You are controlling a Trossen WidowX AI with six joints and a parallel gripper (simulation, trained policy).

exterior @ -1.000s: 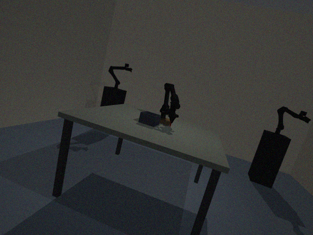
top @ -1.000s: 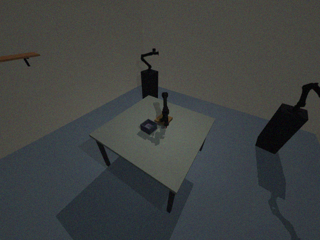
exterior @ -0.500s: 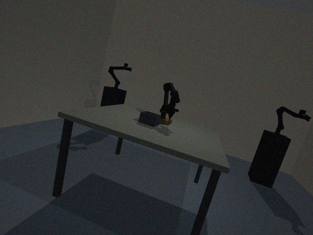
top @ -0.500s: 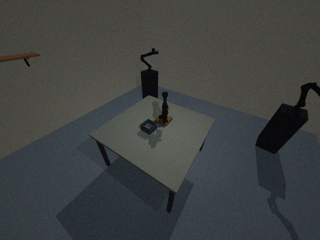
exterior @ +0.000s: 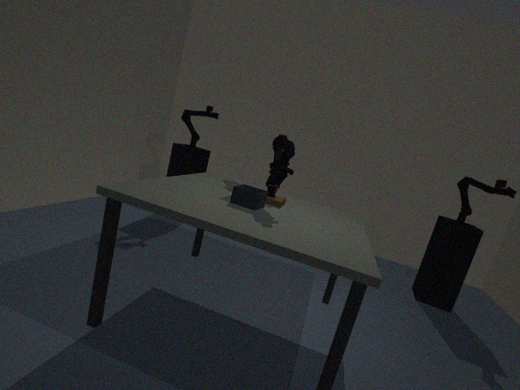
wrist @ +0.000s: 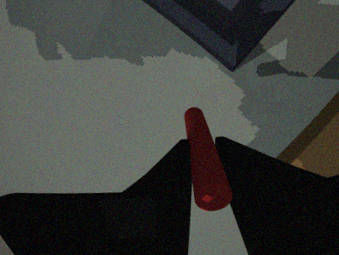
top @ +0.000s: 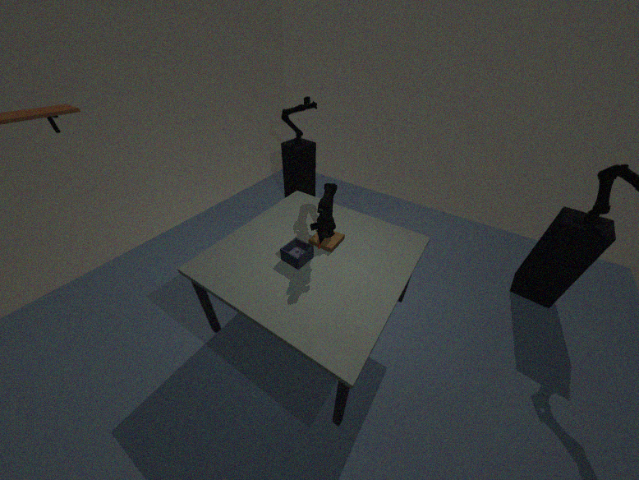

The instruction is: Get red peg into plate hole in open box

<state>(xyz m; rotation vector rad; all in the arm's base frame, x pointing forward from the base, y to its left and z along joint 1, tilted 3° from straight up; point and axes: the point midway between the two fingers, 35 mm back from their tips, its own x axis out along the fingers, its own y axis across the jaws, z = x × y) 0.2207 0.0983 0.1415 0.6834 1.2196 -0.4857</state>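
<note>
My gripper tip is now 12 cm to the left of the plate, 10 cm short of it and 10 cm above it. From my gripper tip the other things lie so: red peg 1 cm below; dark blue box 12 cm to the right, 12 cm below, 10 cm ahead.
</note>
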